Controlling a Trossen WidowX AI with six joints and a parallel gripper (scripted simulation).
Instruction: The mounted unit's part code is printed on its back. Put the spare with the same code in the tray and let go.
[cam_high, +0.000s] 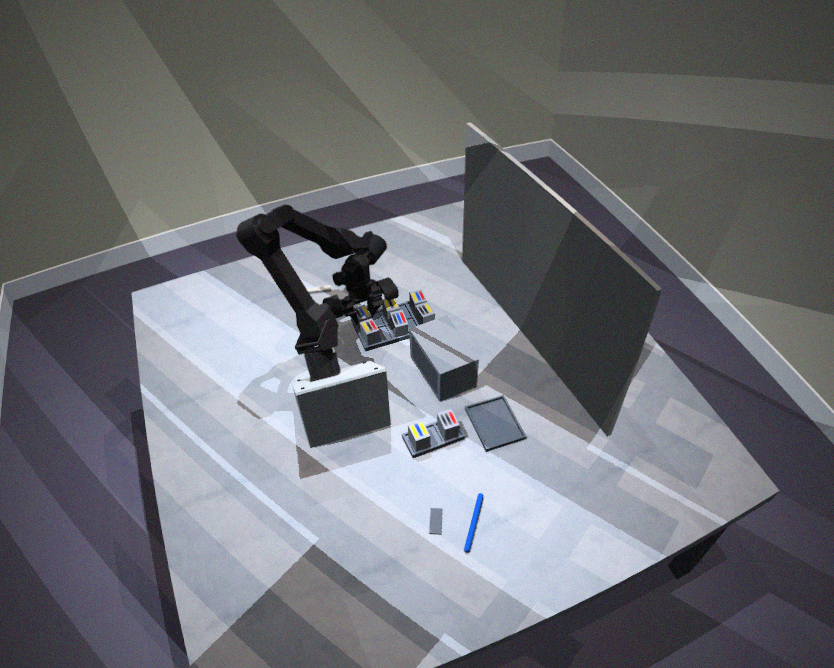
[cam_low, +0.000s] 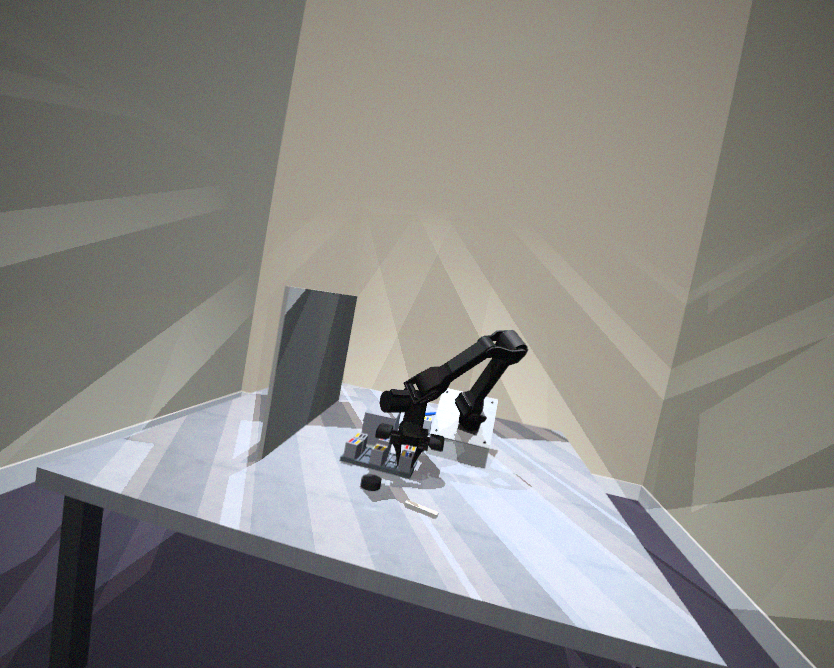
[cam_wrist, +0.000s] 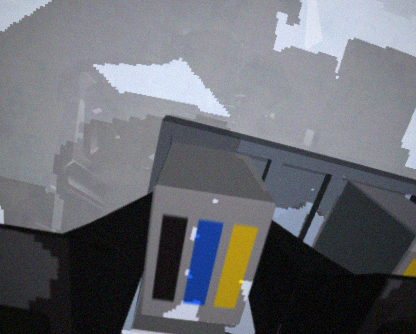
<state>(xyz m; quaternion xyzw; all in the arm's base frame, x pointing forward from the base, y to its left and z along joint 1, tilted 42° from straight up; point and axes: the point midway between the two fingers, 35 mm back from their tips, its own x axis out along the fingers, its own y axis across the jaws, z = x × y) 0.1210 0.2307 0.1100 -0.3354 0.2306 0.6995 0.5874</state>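
Right now the flat grey tray is 23 cm ahead of my gripper tip, 39 cm to the right of it and 1 cm below it. Also, from my gripper tip: black puck (4 cm ahead, 14 cm to the left, 1 cm below); then rack (8 cm ahead, 39 cm to the right, 1 cm below); then grey spare (2 cm above).
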